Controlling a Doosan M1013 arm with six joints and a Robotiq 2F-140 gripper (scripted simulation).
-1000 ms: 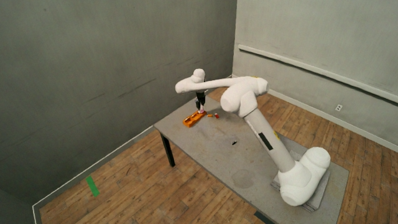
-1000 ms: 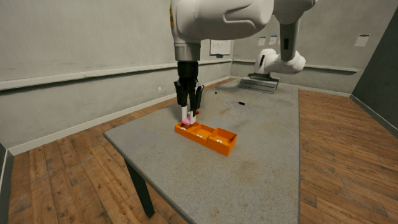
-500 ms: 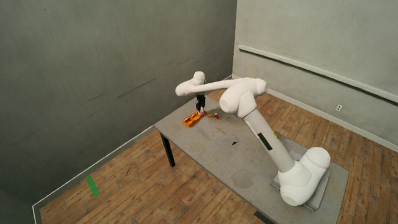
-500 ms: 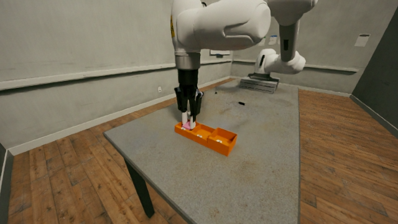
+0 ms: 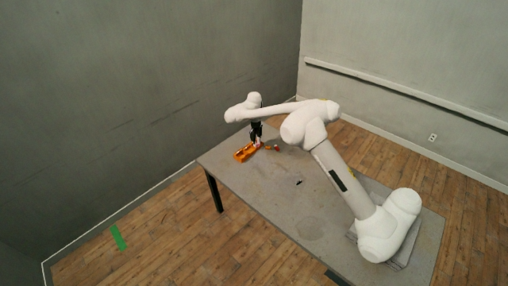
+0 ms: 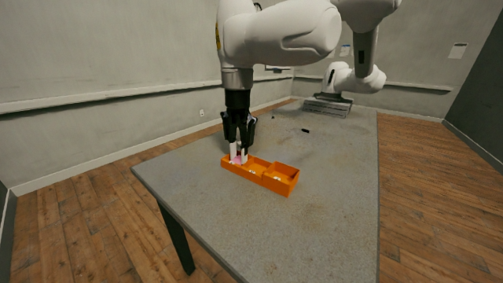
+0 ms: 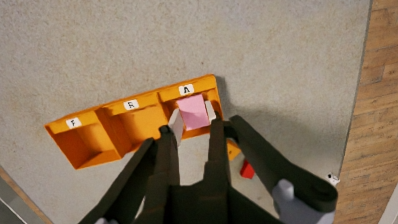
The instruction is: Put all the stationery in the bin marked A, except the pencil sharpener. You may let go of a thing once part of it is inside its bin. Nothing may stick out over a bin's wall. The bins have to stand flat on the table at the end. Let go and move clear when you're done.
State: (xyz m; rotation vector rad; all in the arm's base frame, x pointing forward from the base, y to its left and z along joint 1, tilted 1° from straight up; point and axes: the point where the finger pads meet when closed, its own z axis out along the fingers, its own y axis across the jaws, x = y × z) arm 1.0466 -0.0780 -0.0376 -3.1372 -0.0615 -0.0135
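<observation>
The pink eraser is 3 cm below my hand. From my hand the other things lie so: bin: 8 cm to the left, 3 cm below; small red object: 13 cm behind, 9 cm to the right, 4 cm below; small orange-yellow block: 7 cm behind, 3 cm to the right, 4 cm below.
</observation>
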